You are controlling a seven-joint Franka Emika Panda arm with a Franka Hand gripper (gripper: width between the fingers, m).
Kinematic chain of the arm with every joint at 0, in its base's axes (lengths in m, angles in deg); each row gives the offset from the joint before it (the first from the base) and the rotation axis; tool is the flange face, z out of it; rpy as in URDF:
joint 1: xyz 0 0 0.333 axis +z
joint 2: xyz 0 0 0 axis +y
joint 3: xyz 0 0 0.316 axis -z
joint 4: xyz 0.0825 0 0 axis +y
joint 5: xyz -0.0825 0 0.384 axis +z
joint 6: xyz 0 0 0 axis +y
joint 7: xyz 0.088 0 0 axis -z
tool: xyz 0 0 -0.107 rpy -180 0 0
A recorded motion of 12 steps. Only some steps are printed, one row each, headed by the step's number.
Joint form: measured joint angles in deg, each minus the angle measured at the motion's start. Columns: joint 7, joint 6, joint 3, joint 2, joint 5, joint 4, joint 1.
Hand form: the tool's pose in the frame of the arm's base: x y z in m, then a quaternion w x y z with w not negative. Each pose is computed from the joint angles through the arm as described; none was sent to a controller.
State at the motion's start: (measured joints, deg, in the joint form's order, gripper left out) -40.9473 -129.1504 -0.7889 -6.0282 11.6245 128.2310 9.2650
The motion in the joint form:
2: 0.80 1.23 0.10 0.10 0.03 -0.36 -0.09
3: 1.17 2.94 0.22 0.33 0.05 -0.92 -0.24
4: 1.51 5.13 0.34 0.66 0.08 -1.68 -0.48
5: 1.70 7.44 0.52 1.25 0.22 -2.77 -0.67
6: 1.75 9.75 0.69 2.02 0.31 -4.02 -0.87
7: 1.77 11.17 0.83 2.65 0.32 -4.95 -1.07
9: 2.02 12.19 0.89 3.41 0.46 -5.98 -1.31
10: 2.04 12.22 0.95 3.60 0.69 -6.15 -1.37
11: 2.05 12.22 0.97 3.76 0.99 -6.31 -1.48
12: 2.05 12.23 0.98 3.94 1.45 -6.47 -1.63
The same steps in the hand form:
2: 0.5092 0.0948 0.4259 0.06619 -0.92498 -0.36729 -0.07168
3: 0.5092 0.0932 0.4256 0.07062 -0.92691 -0.36360 -0.06040
4: 0.5094 0.0910 0.4253 0.07616 -0.92879 -0.35976 -0.04608
5: 0.5110 0.0890 0.4252 0.08265 -0.93004 -0.35663 -0.03170
6: 0.5134 0.0871 0.4248 0.08878 -0.93055 -0.35482 -0.01715
7: 0.5158 0.0850 0.4245 0.09222 -0.93101 -0.35305 -0.00828
9: 0.5195 0.0834 0.4244 0.09555 -0.93228 -0.34889 -0.00249
10: 0.5206 0.0827 0.4240 0.09738 -0.93287 -0.34680 -0.00264
11: 0.5217 0.0819 0.4238 0.09958 -0.93352 -0.34441 -0.00337
12: 0.5228 0.0810 0.4235 0.10302 -0.93432 -0.34118 -0.00422

